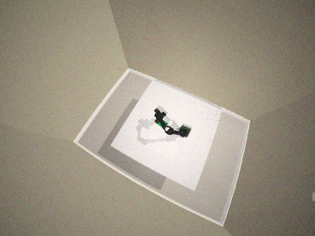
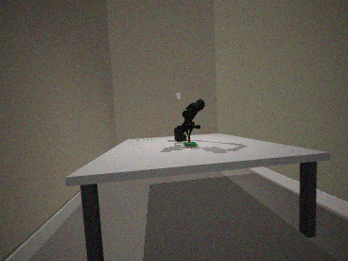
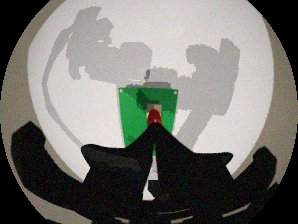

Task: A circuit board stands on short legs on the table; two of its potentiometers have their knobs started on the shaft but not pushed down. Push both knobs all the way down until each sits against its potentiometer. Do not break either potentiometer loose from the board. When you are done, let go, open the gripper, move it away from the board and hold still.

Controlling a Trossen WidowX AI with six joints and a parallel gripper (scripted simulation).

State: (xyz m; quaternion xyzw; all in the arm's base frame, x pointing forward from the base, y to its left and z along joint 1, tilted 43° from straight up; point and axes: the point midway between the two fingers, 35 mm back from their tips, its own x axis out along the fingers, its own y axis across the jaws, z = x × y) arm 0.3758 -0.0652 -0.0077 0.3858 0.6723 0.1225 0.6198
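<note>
Right now the red knob is 1 cm below my gripper tip. From my gripper tip the other things lie so: potentiometer (3 cm below).
</note>
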